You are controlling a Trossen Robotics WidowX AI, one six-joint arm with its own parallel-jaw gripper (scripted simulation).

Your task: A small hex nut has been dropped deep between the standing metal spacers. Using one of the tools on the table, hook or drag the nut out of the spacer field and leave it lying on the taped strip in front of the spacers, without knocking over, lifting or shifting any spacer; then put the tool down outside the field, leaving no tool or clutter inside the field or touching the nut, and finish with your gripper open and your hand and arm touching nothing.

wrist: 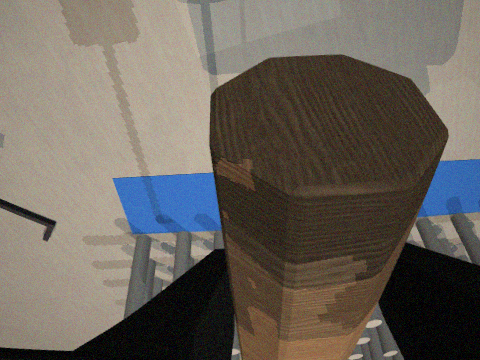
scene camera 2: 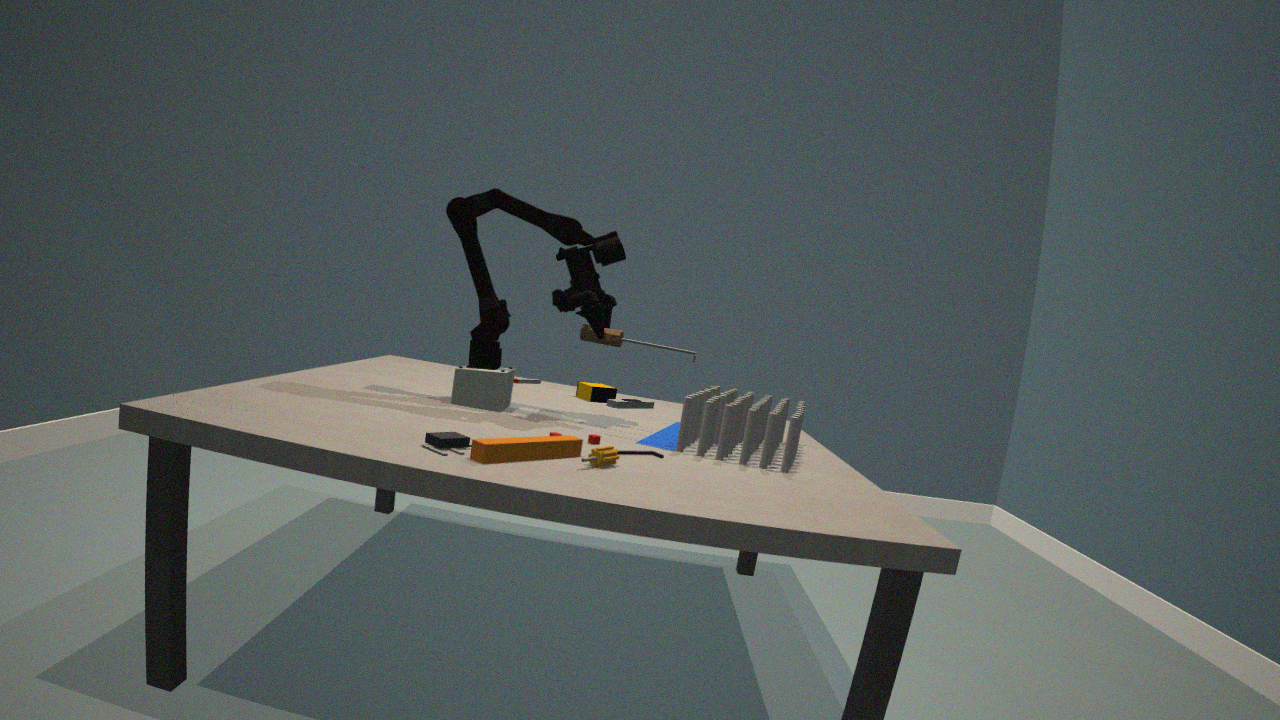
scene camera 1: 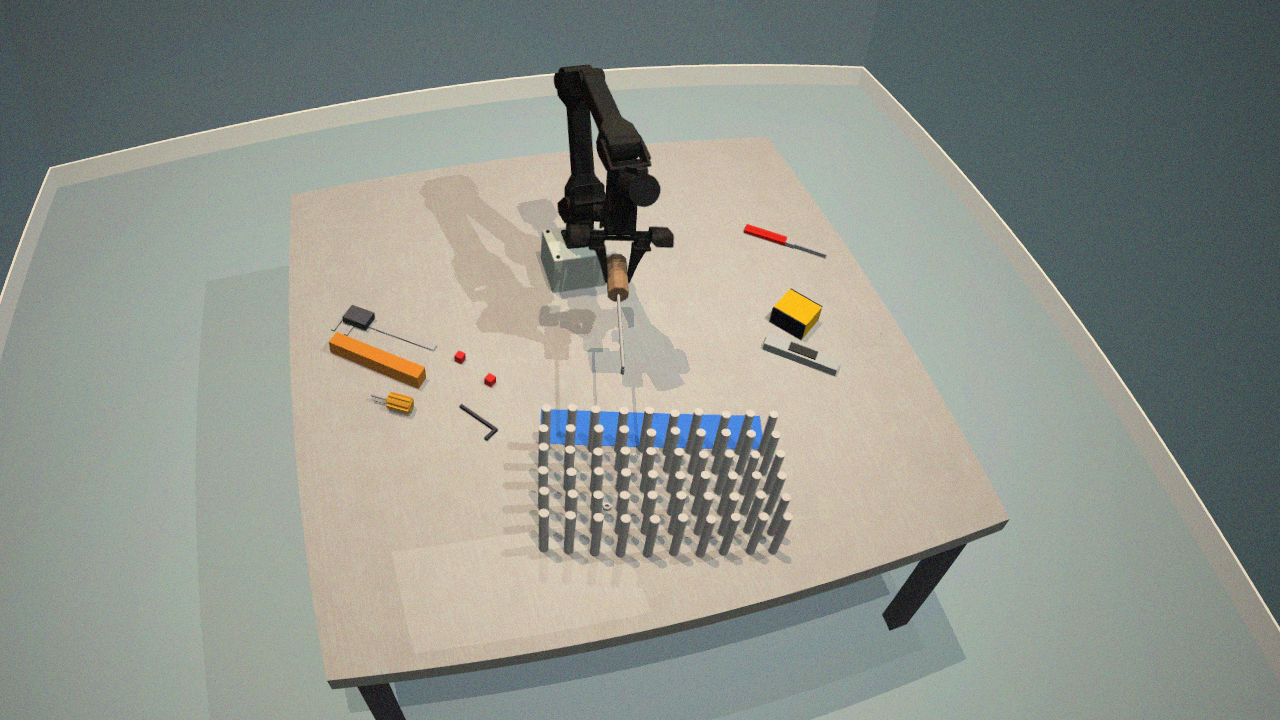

Scene:
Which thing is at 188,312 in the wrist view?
My gripper.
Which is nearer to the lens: the red-handled tool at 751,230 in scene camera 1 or the orange bar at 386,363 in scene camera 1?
The orange bar.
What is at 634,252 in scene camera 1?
My gripper.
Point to a grey bar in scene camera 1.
779,345

